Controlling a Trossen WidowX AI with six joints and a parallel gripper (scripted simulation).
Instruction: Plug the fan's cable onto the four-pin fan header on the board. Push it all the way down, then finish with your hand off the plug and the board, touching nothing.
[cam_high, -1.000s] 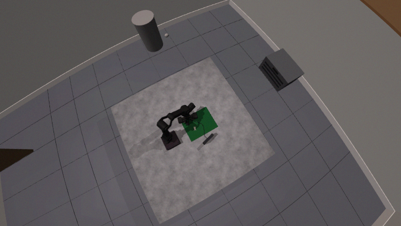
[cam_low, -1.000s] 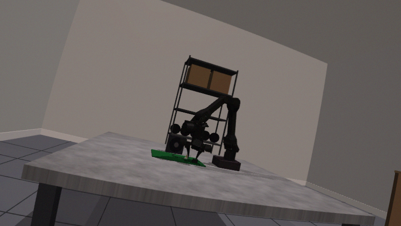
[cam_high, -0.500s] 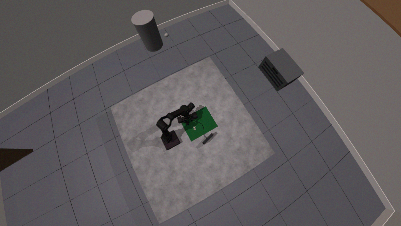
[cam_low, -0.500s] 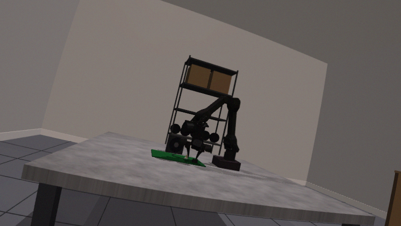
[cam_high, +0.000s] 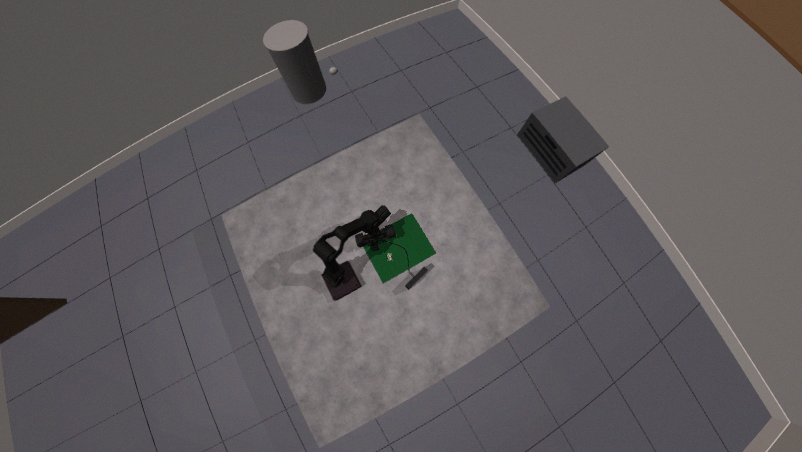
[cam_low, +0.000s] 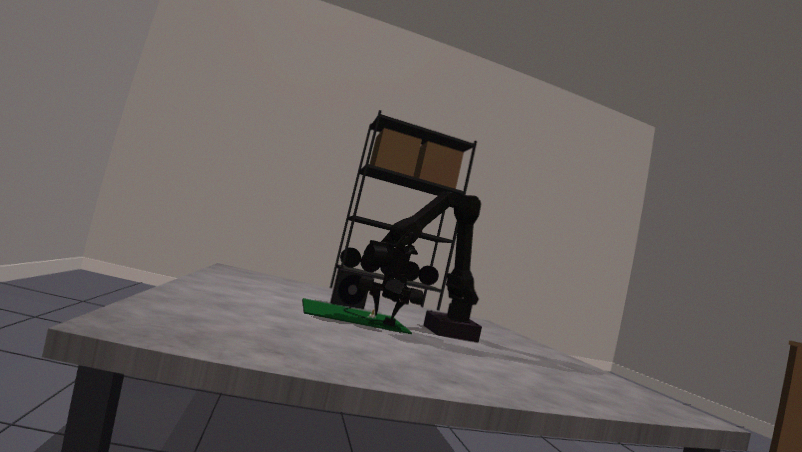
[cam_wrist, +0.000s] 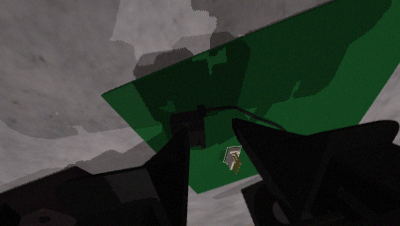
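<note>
Now: the black plug 2 cm behind my gripper tip, 1 cm to the right of it and 1 cm below it. Also, from my gripper tip: black fan: 10 cm ahead, 22 cm to the right, 4 cm above; white four-pin header: 3 cm ahead, 8 cm to the right, 2 cm below; green board: 9 cm ahead, 5 cm to the right, 4 cm below.
</note>
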